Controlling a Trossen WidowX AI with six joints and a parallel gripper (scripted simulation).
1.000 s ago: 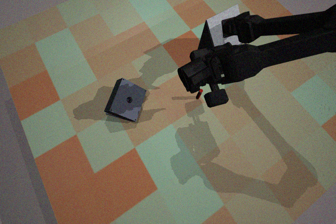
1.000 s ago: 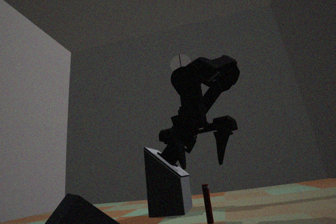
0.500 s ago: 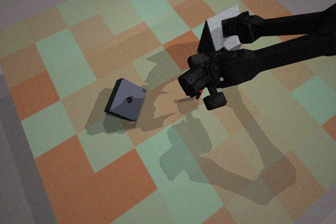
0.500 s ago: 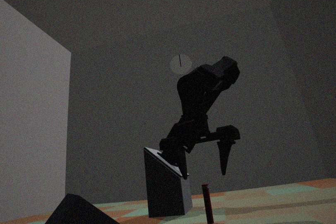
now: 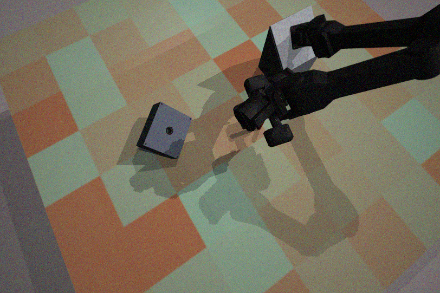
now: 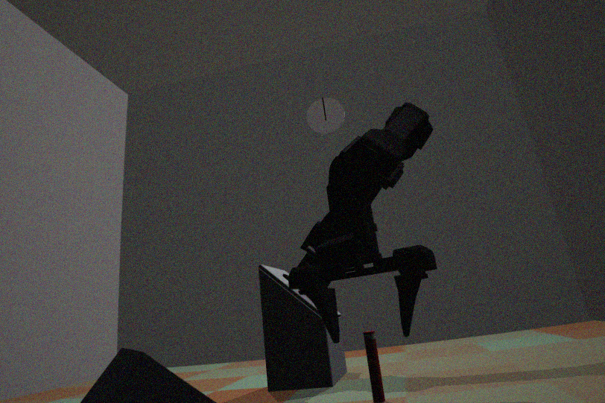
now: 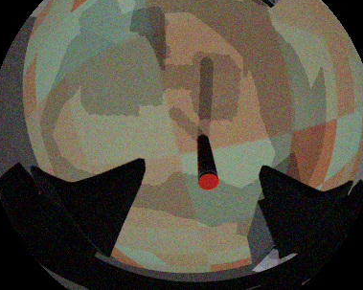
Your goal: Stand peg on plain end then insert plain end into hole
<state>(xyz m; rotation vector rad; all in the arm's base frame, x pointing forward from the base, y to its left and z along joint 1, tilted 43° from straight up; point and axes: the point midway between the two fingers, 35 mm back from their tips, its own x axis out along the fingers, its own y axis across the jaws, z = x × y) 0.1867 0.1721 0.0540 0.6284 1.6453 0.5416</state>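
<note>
Now: gripper tip 1 cm above the red peg. Also, from my gripper tip: sloped panel: 26 cm ahead, 9 cm to the right, 3 cm below.
</note>
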